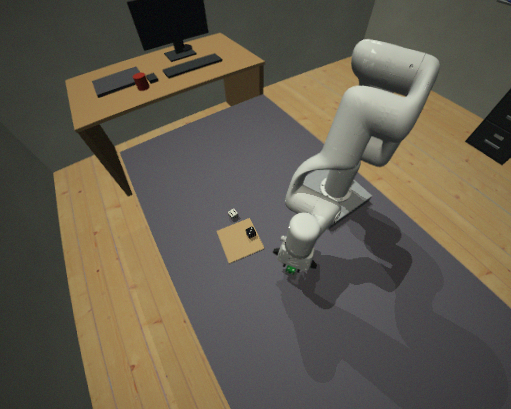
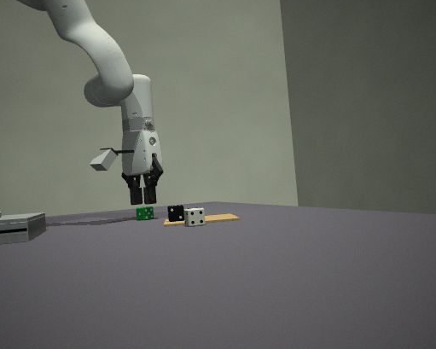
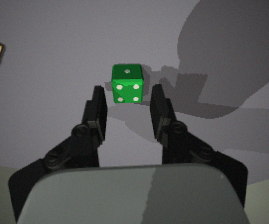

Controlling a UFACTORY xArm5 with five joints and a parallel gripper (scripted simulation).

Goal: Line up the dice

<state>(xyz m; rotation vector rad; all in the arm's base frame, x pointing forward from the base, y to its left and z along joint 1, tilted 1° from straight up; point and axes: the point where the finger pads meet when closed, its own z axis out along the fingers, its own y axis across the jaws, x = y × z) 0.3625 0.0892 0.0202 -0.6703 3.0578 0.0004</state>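
Right now the green die is 40 mm below my hand. The rest, counted from my hand: tan mat (60 mm ahead, 210 mm to the right, 50 mm below); black die (10 mm ahead, 190 mm to the right, 40 mm below); white die (10 mm ahead, 300 mm to the right, 40 mm below).
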